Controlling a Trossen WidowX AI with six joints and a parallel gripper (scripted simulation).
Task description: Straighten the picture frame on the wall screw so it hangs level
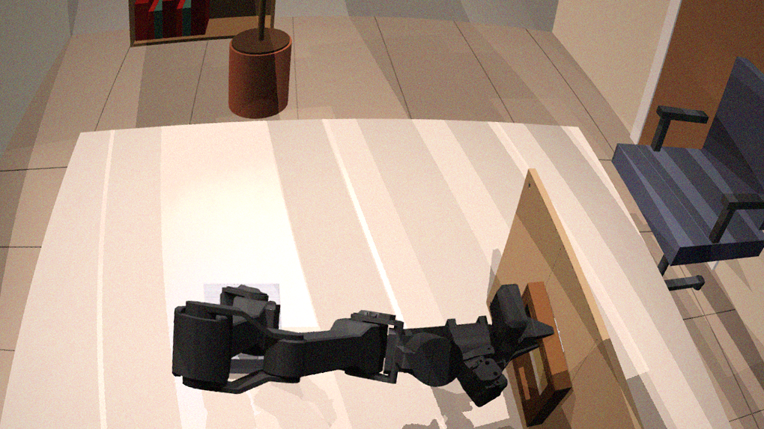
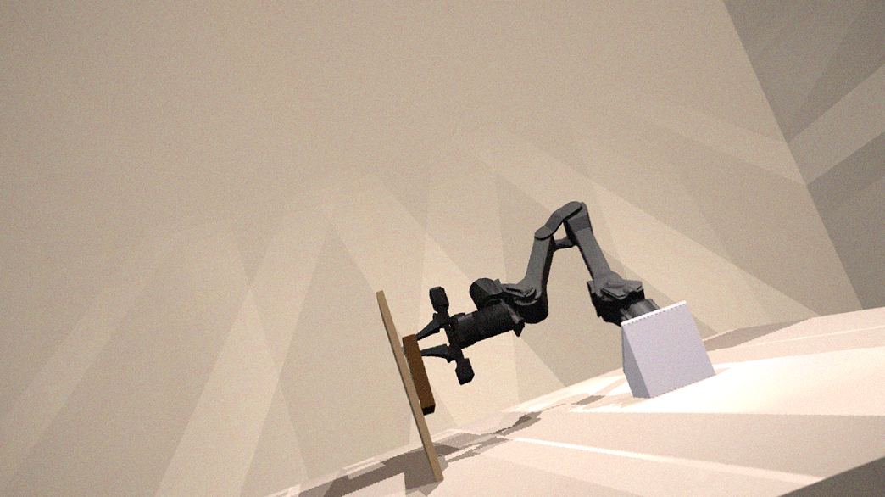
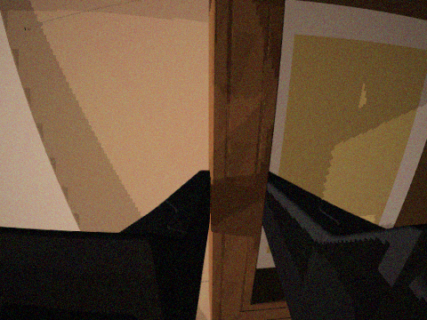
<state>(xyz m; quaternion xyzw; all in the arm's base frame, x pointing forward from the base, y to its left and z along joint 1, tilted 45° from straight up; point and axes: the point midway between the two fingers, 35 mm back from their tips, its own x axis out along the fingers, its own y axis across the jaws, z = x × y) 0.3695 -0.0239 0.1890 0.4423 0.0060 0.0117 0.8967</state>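
Right now my gripper tip is 10 mm short of the picture frame and 50 mm above it. From my gripper tip the other things lie so: board wall (20 mm ahead, 60 mm below).
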